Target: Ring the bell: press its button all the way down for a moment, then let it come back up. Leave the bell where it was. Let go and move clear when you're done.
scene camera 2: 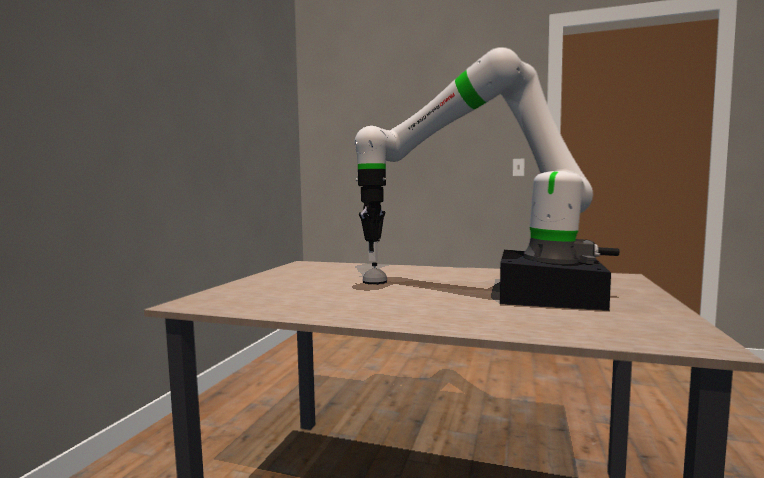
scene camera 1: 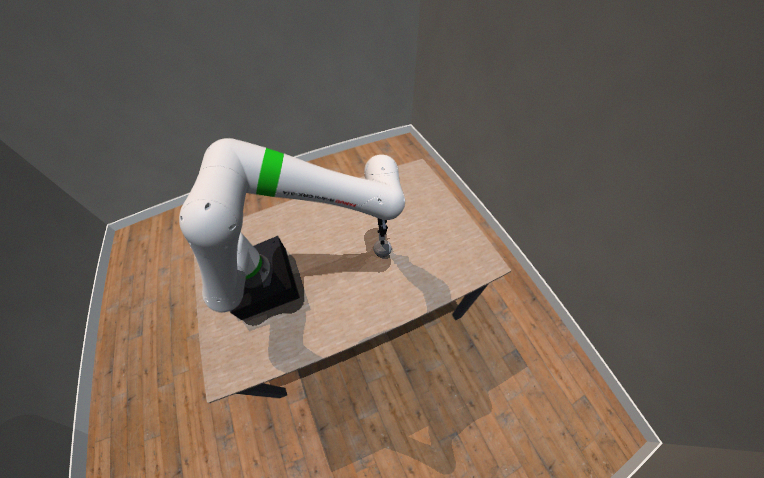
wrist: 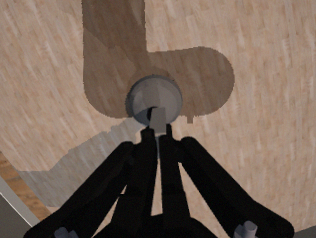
In view: my gripper (scene camera 2: 373, 260).
My gripper is seen too in the wrist view (wrist: 159, 117).
